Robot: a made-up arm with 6 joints.
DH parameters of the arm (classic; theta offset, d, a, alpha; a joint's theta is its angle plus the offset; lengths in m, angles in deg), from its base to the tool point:
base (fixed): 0 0.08 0 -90
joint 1: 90 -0.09 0.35 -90
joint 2: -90 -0.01 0.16 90
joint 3: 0 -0.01 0 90
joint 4: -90 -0.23 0.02 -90
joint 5: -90 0.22 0.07 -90
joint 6: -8.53 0 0.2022 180
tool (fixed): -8.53 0.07 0 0
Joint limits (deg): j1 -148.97..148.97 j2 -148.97..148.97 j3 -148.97..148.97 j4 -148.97..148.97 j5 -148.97..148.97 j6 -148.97..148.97
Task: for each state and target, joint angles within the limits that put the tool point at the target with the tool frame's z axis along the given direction. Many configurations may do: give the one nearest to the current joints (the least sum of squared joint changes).
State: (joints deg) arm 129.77 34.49 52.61 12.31 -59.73 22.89
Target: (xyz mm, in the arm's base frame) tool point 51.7 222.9 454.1 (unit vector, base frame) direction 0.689 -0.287 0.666
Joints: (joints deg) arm 128.22 23.99 18.33 9.45 -89.92 11.98
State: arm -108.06 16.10 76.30 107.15 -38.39 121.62
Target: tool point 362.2 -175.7 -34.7 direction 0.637 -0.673 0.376
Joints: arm -82.10 -9.04 61.44 121.36 -26.35 116.27
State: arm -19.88 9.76 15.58 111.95 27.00 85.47
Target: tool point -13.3 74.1 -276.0 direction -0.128 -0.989 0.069
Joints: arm -10.03 6.01 -17.59 90.81 11.04 79.15
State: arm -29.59 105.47 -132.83 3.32 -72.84 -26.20
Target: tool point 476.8 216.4 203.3 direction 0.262 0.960 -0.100
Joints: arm -62.74 62.36 -111.85 17.61 -40.85 -37.22
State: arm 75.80 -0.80 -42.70 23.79 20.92 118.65
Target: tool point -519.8 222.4 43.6 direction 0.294 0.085 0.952
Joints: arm 66.79 31.69 -48.33 51.42 -17.78 120.07
